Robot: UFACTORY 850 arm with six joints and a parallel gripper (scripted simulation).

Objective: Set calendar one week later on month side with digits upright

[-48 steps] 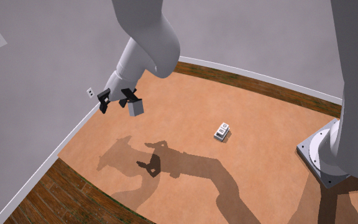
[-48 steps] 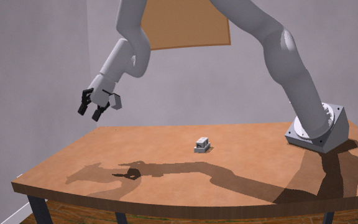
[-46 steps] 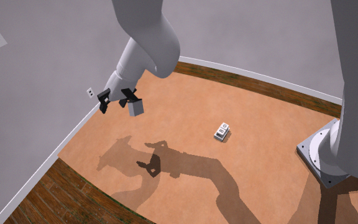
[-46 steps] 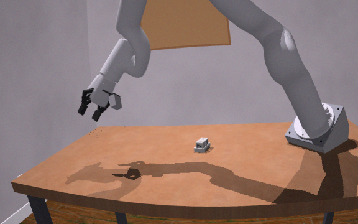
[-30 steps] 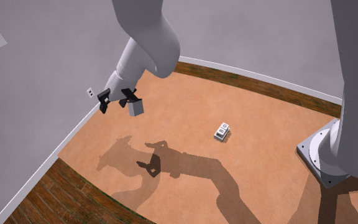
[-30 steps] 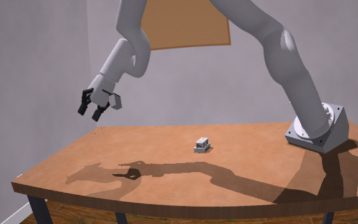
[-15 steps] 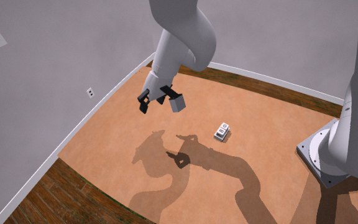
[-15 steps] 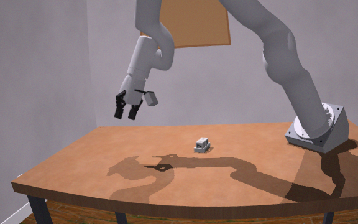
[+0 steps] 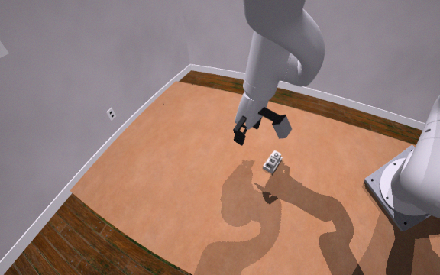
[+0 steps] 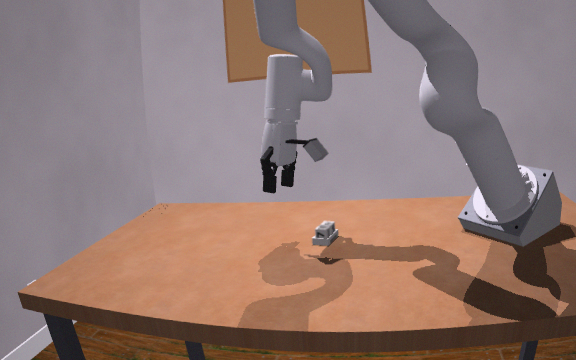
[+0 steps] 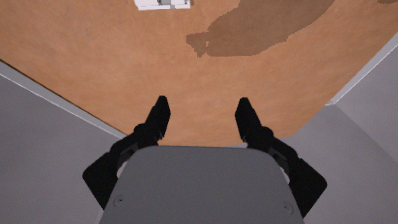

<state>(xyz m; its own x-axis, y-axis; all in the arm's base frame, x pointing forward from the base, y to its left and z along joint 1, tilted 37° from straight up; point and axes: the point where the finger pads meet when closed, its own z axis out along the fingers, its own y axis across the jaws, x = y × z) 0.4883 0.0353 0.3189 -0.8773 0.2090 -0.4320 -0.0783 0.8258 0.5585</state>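
Now: the white calendar tray 9 cm behind my hand, 5 cm to the right of it and 14 cm below it.
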